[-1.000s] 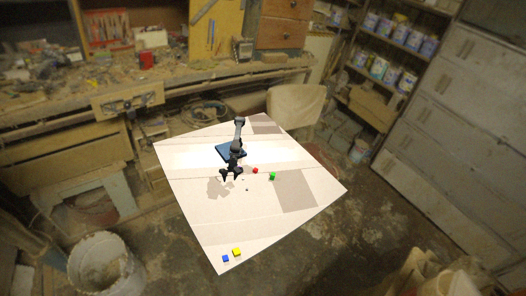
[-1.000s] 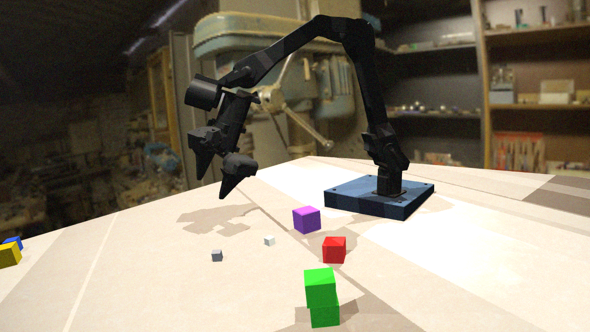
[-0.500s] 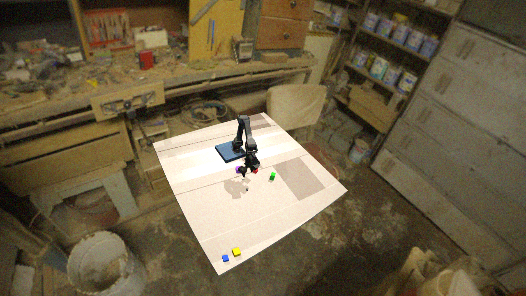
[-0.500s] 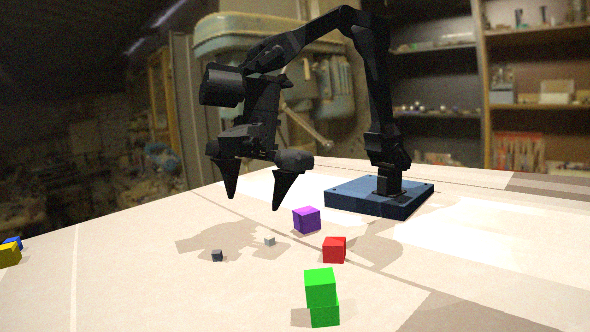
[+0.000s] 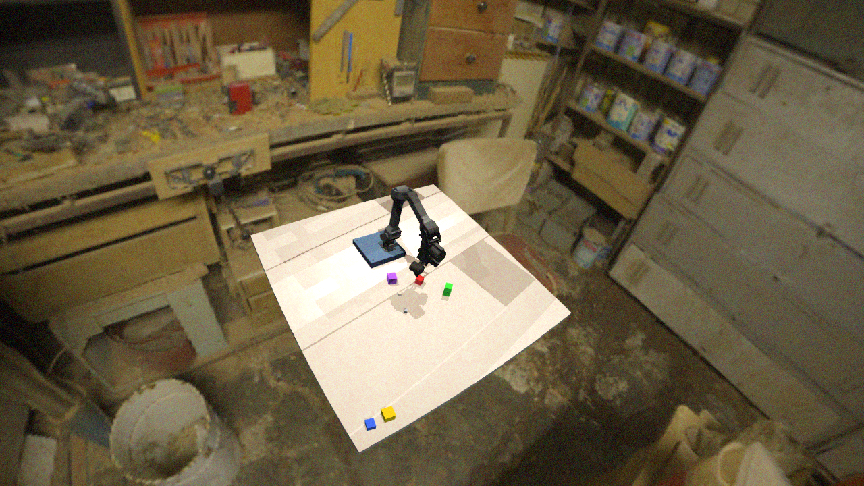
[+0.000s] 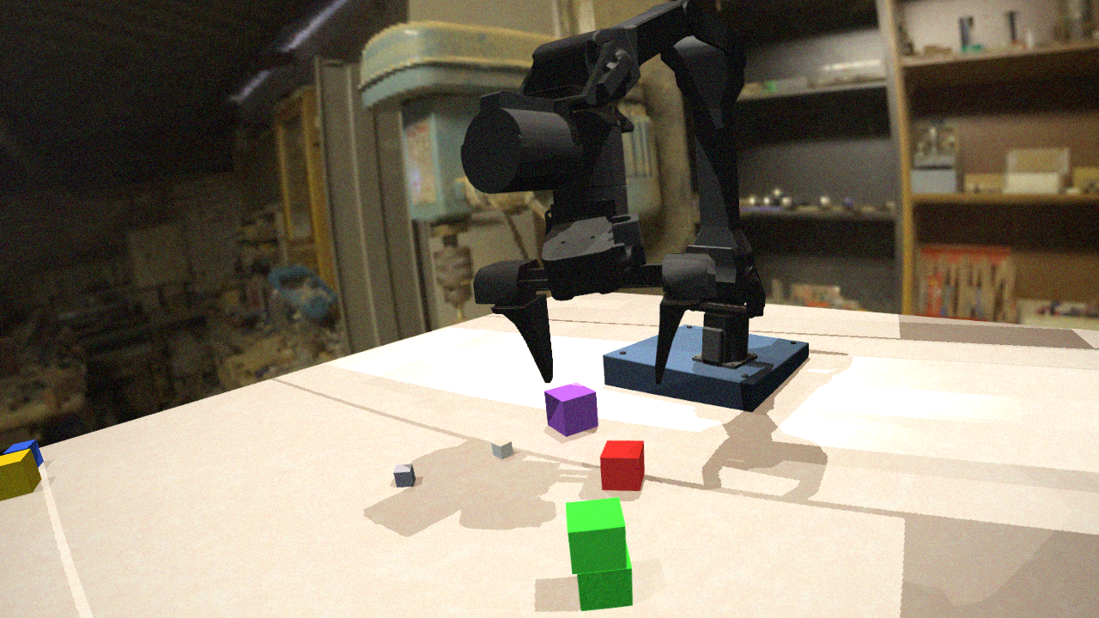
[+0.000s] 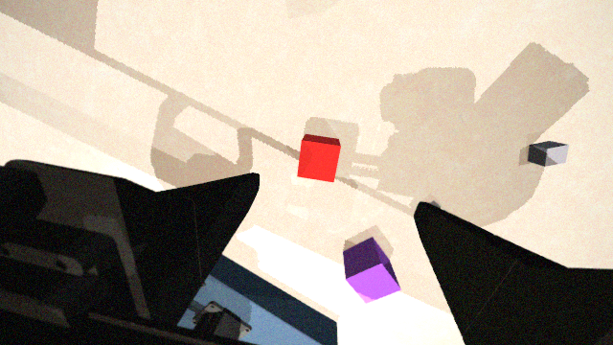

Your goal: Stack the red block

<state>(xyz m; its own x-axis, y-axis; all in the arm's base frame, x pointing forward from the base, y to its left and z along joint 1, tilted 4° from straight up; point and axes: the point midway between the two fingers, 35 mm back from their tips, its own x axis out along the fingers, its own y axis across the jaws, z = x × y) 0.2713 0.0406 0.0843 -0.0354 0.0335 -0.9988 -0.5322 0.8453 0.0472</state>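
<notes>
The red block is 1 cm behind my gripper tip, 1 cm to the left of it and 8 cm below it. The rest, counted from my gripper tip: blue block (56 cm ahead, 54 cm to the right, 8 cm below); then yellow block (55 cm ahead, 46 cm to the right, 7 cm below); then purple block (7 cm behind, 12 cm to the right, 8 cm below).
</notes>
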